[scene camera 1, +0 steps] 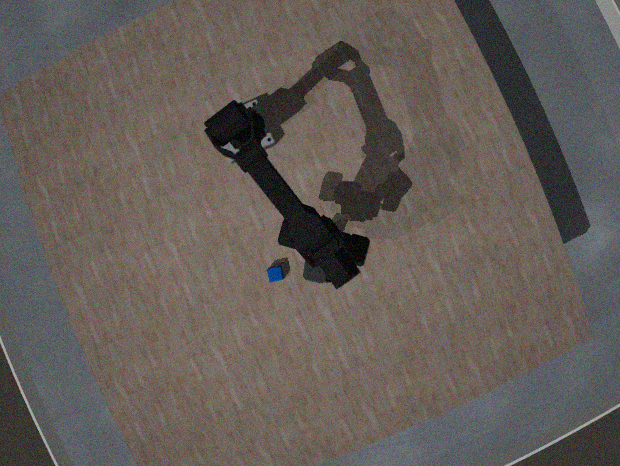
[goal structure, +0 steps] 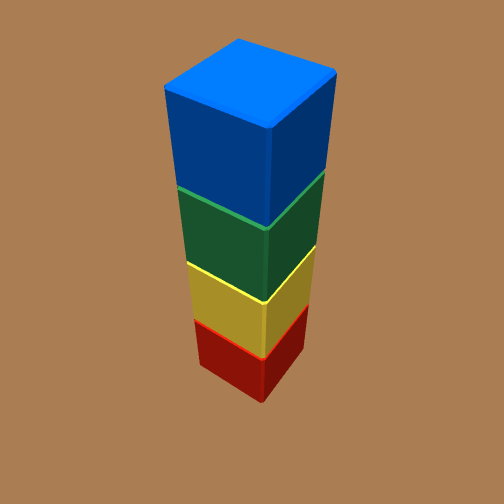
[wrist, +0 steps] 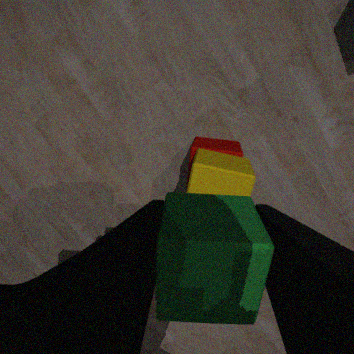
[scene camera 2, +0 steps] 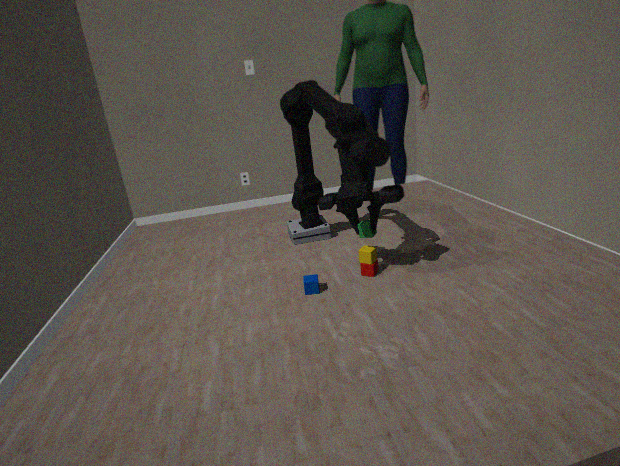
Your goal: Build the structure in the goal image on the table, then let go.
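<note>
My gripper [scene camera 2: 366, 231] [wrist: 208, 213] is shut on a green cube [scene camera 2: 365, 229] [wrist: 210, 260] and holds it in the air. In the scene camera 2 view the green cube shows above the two-cube stack, with a gap between them. A yellow cube [scene camera 2: 367, 254] [wrist: 221, 179] sits on a red cube [scene camera 2: 369, 269] [wrist: 218, 145], slightly turned against it. In the wrist view the green cube covers part of the yellow cube. The arm hides the stack in the scene camera 1 view. A blue cube [scene camera 1: 275, 274] [scene camera 2: 311, 284] stands apart from the stack on the wood-look surface.
The arm's grey base plate [scene camera 2: 309, 231] stands behind the cubes in the scene camera 2 view. A person [scene camera 2: 379, 50] in a green top stands at the back by the wall. A dark strip [scene camera 1: 531, 125] runs along the right in the scene camera 1 view.
</note>
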